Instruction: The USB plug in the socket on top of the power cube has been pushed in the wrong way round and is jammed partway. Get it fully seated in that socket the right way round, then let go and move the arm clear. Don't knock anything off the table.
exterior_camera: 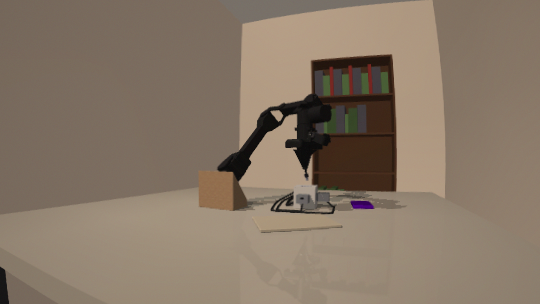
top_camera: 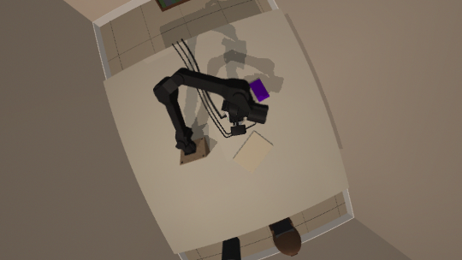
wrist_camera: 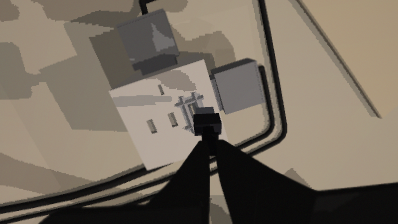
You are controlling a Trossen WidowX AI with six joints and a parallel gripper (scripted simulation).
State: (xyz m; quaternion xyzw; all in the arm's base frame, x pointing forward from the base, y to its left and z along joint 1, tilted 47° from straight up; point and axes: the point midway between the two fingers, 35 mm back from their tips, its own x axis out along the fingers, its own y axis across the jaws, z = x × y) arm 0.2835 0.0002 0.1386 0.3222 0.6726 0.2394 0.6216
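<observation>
The black USB plug lies 2 cm below my gripper tip. From my gripper tip the other things lie so: beige pad (23 cm to the right, 13 cm below, 4 cm ahead); then purple block (19 cm ahead, 13 cm below, 11 cm to the left).
</observation>
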